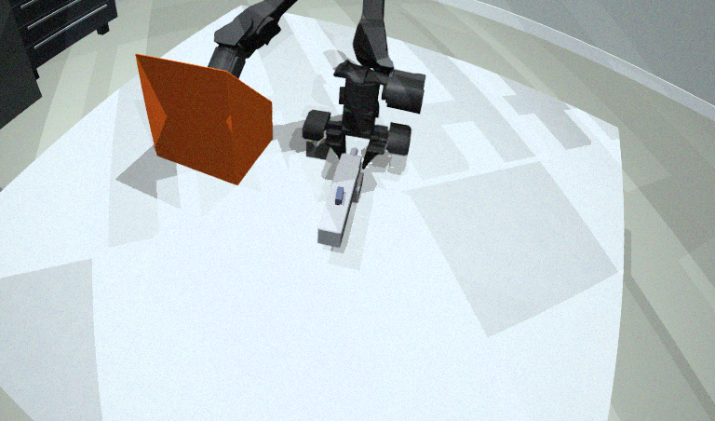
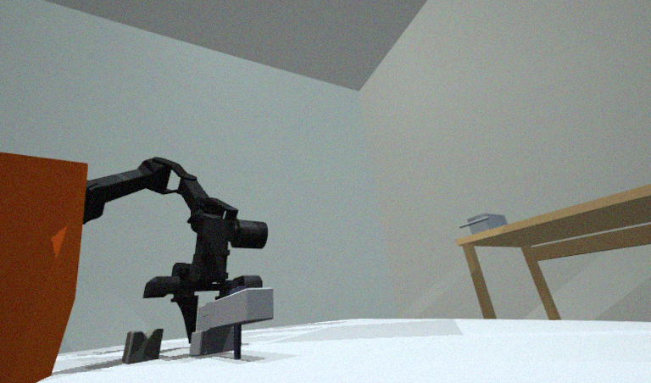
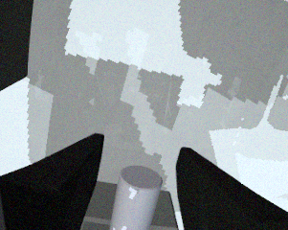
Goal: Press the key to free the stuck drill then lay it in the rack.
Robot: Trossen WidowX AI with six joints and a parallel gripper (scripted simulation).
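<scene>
My gripper tip is now 2 cm short of the drill, 5 cm to the left of it and 4 cm below it. From my gripper tip the other things lie so: blue key: 5 cm ahead, 13 cm to the right, 4 cm above; then rack: 9 cm behind, 2 cm to the left; then housing: 4 cm ahead, 11 cm to the right, 3 cm above.
</scene>
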